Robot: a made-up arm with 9 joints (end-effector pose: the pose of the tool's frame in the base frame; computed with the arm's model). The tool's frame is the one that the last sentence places.
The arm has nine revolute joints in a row. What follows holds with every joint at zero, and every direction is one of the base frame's. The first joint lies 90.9 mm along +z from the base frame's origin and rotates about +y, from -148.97 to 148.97 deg. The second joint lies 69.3 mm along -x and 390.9 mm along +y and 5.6 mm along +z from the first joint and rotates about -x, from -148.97 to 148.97 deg. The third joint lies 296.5 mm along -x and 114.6 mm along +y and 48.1 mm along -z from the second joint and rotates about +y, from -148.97 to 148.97 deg. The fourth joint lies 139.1 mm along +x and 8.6 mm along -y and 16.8 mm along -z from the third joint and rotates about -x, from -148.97 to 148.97 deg. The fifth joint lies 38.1 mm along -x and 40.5 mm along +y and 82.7 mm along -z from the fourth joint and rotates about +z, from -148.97 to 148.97 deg. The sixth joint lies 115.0 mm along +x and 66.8 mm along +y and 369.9 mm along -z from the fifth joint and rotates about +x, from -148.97 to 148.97 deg. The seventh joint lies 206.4 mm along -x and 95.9 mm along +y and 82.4 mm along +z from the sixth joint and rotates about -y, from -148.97 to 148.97 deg. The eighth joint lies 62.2 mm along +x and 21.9 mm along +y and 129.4 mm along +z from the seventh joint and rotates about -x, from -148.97 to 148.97 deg. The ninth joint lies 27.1 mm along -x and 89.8 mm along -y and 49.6 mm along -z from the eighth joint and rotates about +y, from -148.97 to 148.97 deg. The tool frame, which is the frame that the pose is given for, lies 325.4 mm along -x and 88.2 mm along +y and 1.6 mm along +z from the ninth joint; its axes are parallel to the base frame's.
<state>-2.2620 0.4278 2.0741 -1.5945 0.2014 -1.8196 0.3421 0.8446 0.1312</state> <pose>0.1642 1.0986 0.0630 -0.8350 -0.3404 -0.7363</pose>
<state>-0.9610 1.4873 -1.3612 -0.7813 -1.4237 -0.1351 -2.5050 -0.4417 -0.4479</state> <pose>0.1135 0.7277 -0.1261 0.4924 0.2953 -0.4471</pose>
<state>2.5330 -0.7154 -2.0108 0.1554 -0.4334 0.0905 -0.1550 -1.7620 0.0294</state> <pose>0.2057 0.7708 -0.0656 1.0089 -0.4329 -1.0354</pose>
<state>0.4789 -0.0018 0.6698 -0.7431 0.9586 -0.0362 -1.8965 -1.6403 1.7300</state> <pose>-0.6312 0.8076 -0.0853 -0.7932 -1.4490 -0.0517</pose>
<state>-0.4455 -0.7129 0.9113 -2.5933 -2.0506 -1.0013 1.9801 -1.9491 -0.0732</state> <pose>0.0409 0.4707 0.6118 2.7130 0.7525 -1.3624</pose>
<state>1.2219 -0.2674 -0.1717 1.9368 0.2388 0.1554 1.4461 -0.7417 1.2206</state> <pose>-0.2254 0.1176 0.7498 -0.6510 1.4506 1.4189</pose>
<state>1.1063 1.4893 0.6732 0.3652 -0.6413 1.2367 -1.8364 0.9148 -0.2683</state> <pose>-0.1002 0.1390 0.6557 -0.9063 2.4706 0.1224</pose>
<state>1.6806 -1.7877 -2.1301 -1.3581 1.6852 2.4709 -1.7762 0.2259 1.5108</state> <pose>0.5764 0.3505 0.6748 -1.9522 1.4376 1.8327</pose>
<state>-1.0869 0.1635 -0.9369 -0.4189 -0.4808 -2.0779 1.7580 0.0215 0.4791</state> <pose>0.3856 0.6111 -0.2835 -2.0240 -1.8644 -0.9477</pose>
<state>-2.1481 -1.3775 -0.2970 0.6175 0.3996 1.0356 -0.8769 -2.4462 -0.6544</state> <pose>0.0885 0.3207 -0.1056 1.5060 1.1557 1.3336</pose>
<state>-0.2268 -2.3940 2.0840 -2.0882 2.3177 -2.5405 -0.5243 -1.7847 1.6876</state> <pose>-0.3192 -0.0068 0.4318 -2.1911 -0.7619 -1.6154</pose>
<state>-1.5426 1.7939 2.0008 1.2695 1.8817 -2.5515 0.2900 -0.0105 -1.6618</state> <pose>-0.2959 0.3289 -0.5679 0.2466 -1.1618 2.2250</pose>
